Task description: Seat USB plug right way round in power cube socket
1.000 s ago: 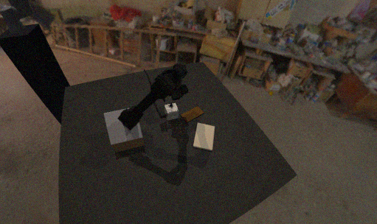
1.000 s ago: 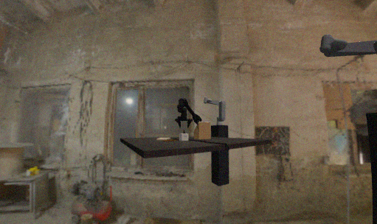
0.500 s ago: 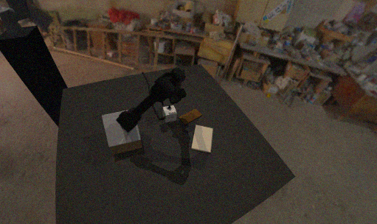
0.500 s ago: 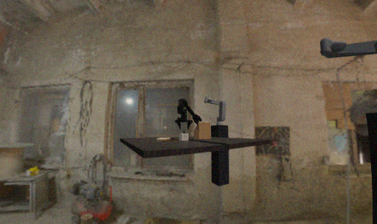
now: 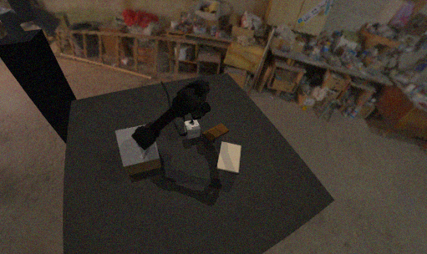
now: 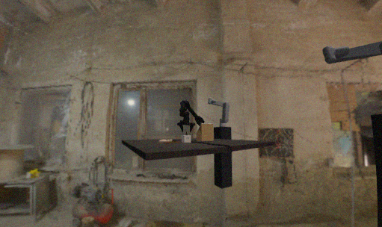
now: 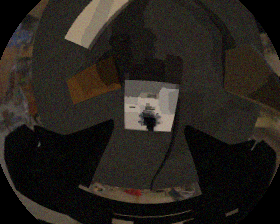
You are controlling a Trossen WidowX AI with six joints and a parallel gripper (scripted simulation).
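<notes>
My gripper tip is 1 cm above the USB plug. Round my gripper tip: brown flat block 15 cm ahead, 4 cm to the right, 10 cm below; cream block 16 cm ahead, 24 cm to the right, 10 cm below.
</notes>
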